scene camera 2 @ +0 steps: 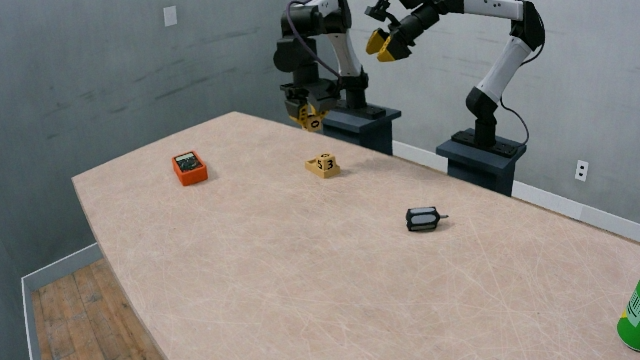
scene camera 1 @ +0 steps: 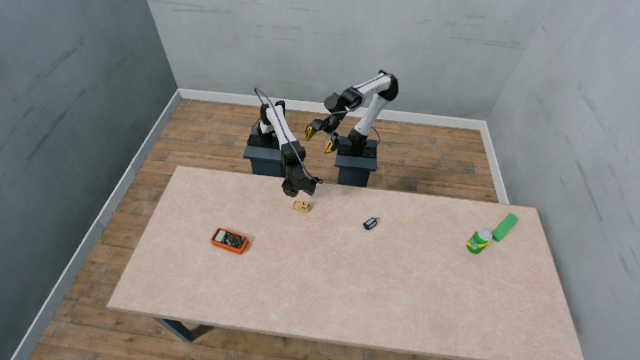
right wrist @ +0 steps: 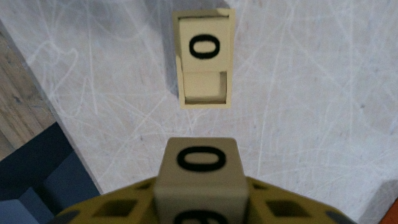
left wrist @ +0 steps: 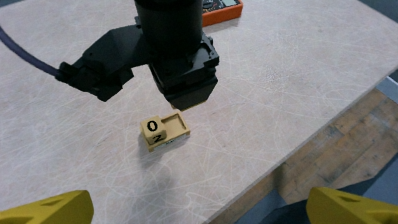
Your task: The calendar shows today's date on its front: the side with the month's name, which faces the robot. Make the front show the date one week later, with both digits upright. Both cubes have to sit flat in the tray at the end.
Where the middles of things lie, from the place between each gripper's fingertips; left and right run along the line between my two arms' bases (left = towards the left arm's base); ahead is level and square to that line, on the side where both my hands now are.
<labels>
Now: right hand [scene camera 2: 310, 124] 10 mm short of the calendar tray [right wrist: 197, 91], 30 mm to the right of it and 100 mm above it. Round my right hand: dark grey device [scene camera 2: 423, 218]: 60 mm ahead, 350 mm to the left, 90 mm below.
Right now the calendar tray is 240 mm below my left hand [scene camera 2: 372, 56], 150 mm ahead of it and 50 mm to the right of it. Round my left hand: dark grey device: 270 mm to the left, 240 mm below, 200 mm ahead.
</labels>
